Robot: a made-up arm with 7 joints.
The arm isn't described. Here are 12 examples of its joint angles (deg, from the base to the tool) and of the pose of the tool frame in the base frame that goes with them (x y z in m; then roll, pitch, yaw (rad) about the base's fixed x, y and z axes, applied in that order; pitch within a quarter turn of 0, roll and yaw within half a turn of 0).
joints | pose
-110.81 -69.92 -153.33 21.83 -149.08 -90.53 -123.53 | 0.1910 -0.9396 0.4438 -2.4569 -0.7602 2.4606
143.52 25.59 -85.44 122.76 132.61 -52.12 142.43 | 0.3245 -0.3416 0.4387 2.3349 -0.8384 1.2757
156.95 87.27 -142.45 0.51 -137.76 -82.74 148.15 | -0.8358 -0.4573 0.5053 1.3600 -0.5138 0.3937
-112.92 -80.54 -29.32 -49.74 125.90 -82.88 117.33 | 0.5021 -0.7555 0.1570 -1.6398 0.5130 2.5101
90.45 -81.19 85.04 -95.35 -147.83 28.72 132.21 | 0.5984 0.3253 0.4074 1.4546 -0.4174 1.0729
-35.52 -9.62 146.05 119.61 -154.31 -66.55 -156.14 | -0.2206 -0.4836 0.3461 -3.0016 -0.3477 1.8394
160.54 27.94 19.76 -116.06 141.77 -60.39 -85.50 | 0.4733 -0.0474 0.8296 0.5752 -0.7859 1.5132
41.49 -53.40 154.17 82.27 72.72 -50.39 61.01 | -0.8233 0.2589 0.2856 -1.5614 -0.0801 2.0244
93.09 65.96 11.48 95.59 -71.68 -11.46 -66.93 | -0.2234 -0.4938 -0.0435 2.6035 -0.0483 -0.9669
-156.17 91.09 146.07 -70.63 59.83 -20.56 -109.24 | -0.6501 -0.0506 -0.0971 -2.8753 0.1529 1.7853
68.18 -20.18 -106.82 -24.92 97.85 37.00 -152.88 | -0.3121 0.0909 1.3752 -0.1874 -0.4488 1.8688
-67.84 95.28 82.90 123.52 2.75 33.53 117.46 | 0.4939 -0.2145 0.4003 1.4697 -0.8989 0.0946
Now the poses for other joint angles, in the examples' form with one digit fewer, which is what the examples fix.
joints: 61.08 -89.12 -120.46 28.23 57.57 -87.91 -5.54
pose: -0.383 0.908 0.246 -2.111 0.293 1.561
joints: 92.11 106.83 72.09 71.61 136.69 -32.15 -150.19
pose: -0.660 -0.456 0.045 -2.199 -0.202 1.331
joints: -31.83 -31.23 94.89 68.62 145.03 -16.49 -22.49
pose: 0.020 -0.765 0.941 -1.415 -0.058 -2.597
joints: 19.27 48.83 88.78 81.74 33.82 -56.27 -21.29
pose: 0.203 -0.739 0.804 -1.412 0.371 -2.311
